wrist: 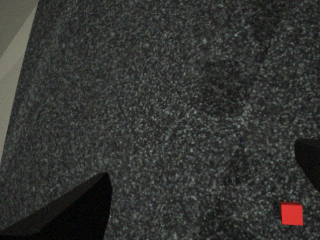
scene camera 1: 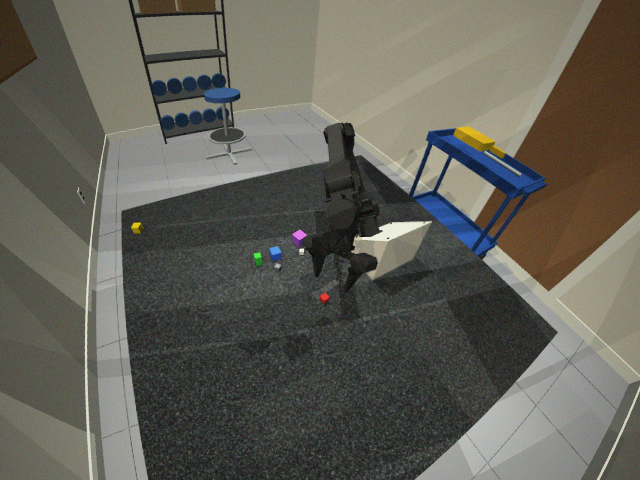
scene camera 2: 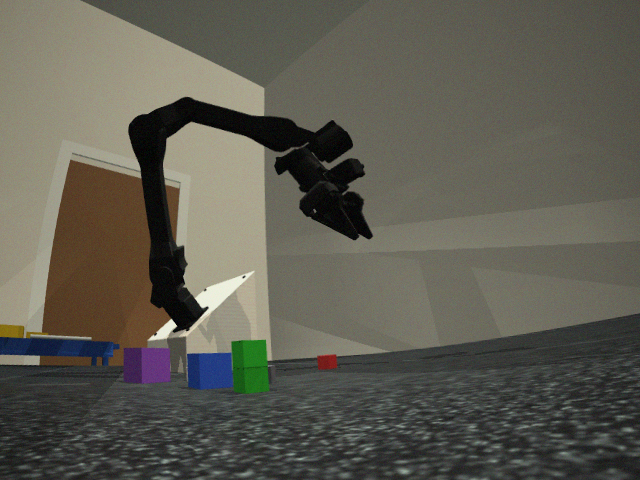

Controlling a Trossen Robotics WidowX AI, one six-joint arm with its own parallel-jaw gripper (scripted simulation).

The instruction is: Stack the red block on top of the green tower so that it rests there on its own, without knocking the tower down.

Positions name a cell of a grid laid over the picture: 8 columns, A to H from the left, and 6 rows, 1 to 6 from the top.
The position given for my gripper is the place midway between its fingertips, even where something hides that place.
Labels:
my gripper: wrist F5; scene camera 1 E4; scene camera 2 E3

